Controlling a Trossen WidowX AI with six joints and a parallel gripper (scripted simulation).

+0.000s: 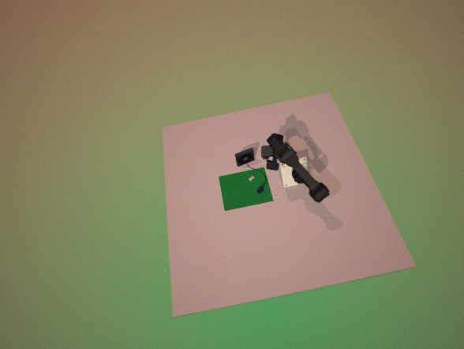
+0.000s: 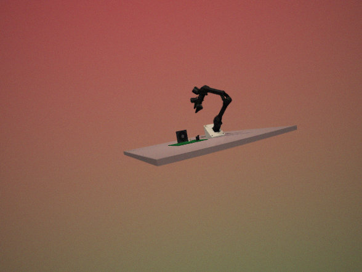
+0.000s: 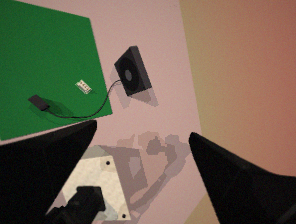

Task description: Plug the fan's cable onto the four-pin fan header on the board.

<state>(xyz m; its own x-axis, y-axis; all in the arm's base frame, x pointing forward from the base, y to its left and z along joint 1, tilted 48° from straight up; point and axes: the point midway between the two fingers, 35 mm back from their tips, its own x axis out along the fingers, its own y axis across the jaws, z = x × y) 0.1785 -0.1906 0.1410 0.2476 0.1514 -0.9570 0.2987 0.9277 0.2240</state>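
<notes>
Right now my gripper tip is 70 mm short of the black plug, 90 mm to the right of it and 270 mm above it. Also, from my gripper tip: green board: 160 mm ahead, 50 mm to the left, 300 mm below; then black fan: 120 mm ahead, 130 mm to the right, 230 mm below.
</notes>
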